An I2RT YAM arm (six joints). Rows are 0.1 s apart.
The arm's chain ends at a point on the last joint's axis. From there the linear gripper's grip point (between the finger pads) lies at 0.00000 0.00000 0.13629 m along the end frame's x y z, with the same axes.
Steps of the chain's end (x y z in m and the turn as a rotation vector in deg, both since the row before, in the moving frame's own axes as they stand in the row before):
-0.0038 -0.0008 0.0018 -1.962 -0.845 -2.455
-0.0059 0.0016 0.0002 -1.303 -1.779 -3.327
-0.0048 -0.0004 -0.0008 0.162 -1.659 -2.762
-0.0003 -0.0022 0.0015 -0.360 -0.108 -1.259
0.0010 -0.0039 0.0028 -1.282 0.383 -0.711
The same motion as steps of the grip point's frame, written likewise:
-0.0057 0.0039 0.0017 -1.962 -0.845 -2.455
-0.0100 0.0048 0.0001 -1.303 -1.779 -3.327
-0.0088 -0.0007 -0.0009 0.162 -1.659 -2.762
-0.0005 -0.0013 0.0015 -0.360 -0.108 -1.259
0.0019 -0.0009 0.0028 -1.282 0.383 -0.711

